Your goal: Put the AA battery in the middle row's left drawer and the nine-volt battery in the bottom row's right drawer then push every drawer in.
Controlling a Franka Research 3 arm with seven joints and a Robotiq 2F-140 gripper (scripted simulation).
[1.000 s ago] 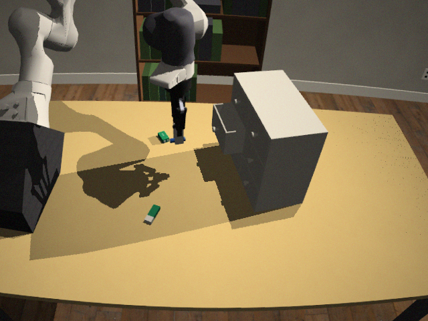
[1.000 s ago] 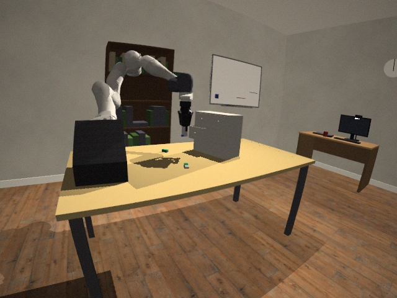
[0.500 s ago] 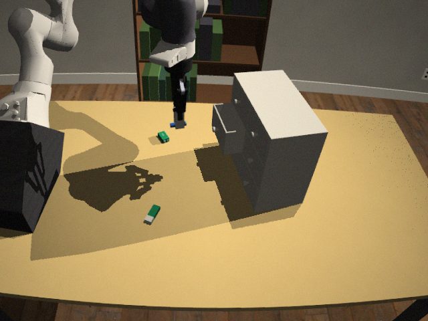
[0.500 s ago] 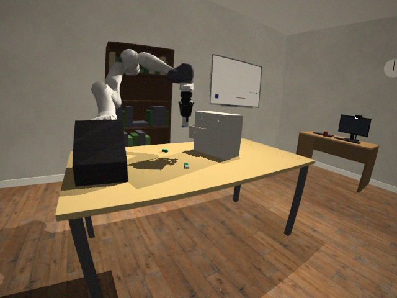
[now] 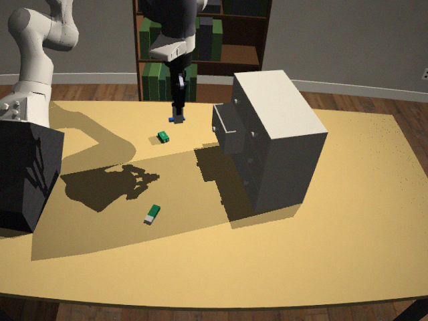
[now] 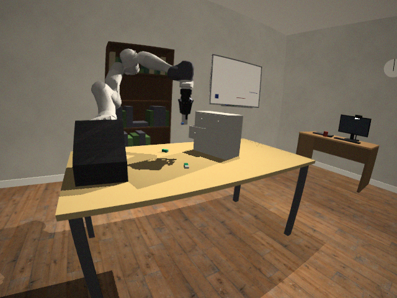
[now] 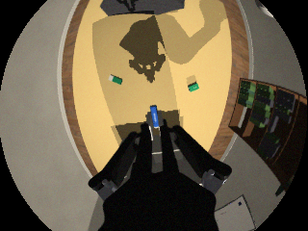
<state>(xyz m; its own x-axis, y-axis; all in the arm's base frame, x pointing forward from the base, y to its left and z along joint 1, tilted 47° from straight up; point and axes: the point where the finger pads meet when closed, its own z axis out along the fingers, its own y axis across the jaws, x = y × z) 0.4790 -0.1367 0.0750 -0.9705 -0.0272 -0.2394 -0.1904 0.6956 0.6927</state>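
Now: the blue AA battery 3 cm below my hand. Also, from my hand: nine-volt battery 25 cm below, 17 cm to the left, 5 cm behind.
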